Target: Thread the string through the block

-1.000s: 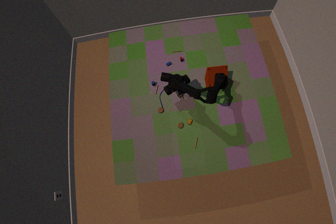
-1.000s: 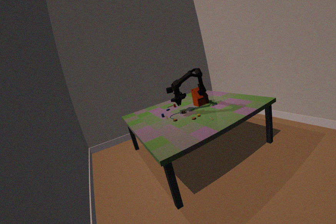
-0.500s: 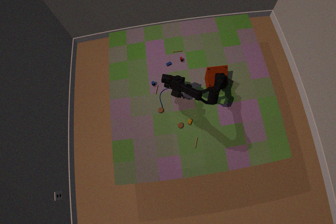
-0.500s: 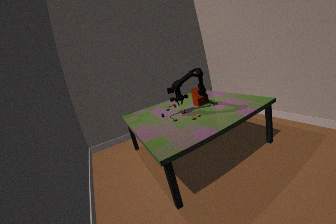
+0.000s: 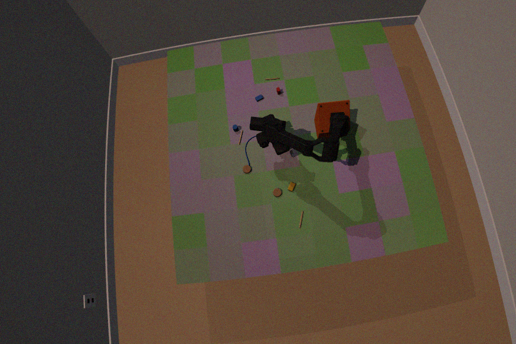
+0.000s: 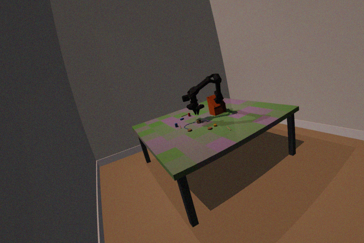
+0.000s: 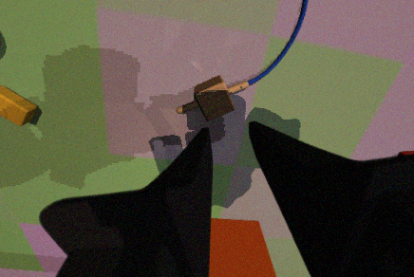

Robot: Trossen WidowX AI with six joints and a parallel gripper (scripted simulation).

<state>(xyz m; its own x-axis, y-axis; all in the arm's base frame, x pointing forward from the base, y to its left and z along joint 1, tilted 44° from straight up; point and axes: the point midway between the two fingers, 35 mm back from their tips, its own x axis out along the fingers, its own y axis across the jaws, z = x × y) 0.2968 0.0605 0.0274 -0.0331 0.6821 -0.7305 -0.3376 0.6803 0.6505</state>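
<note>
My gripper tip is 7 cm above the wooden block. Also, from my gripper tip: yellow block: 21 cm to the left, 8 cm below, 6 cm behind; thin wooden stick: 7 cm below, 1 cm to the right; blue cylinder: 20 cm ahead, 11 cm to the right, 7 cm below.
</note>
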